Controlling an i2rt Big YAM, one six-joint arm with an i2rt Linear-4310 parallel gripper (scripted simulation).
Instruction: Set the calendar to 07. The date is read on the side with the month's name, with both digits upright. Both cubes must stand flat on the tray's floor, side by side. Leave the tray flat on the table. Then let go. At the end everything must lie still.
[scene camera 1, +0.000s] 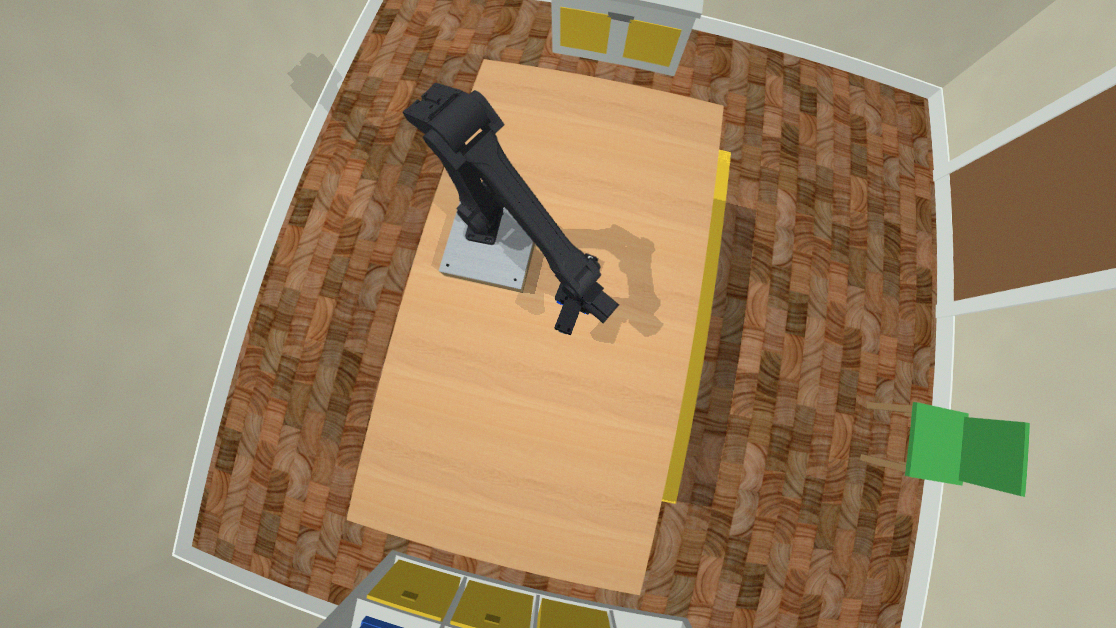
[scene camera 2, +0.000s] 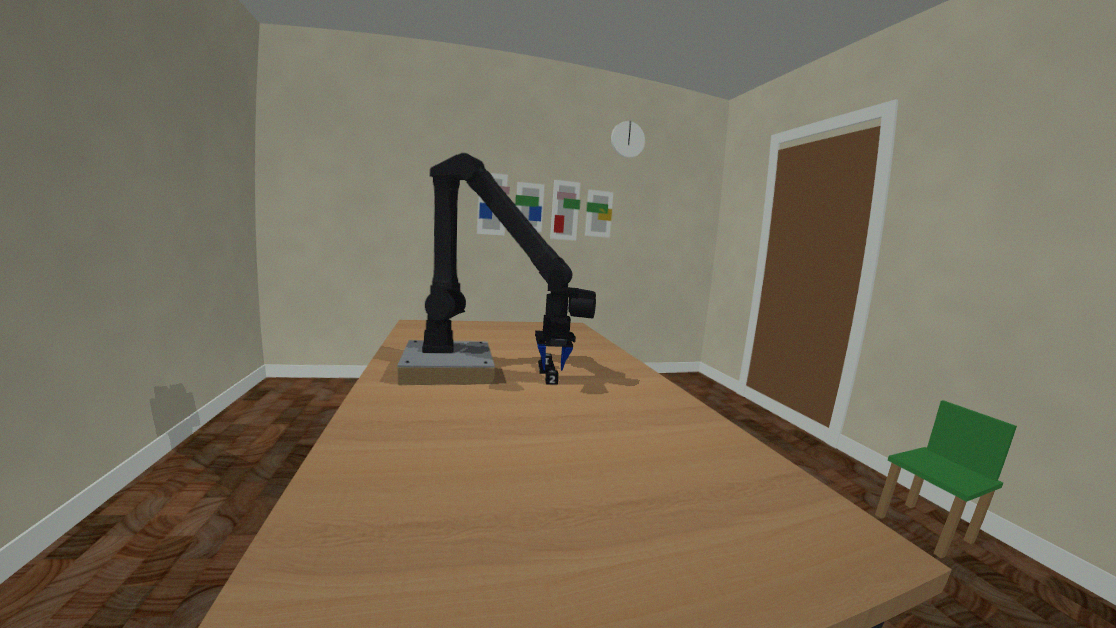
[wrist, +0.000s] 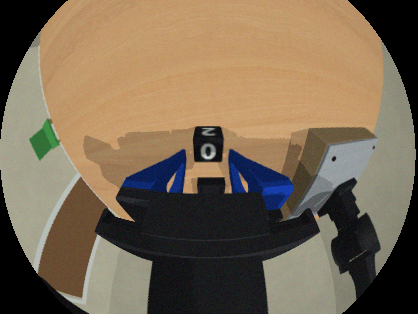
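My gripper (wrist: 207, 154) is visible, as is a black cube (wrist: 208, 141).
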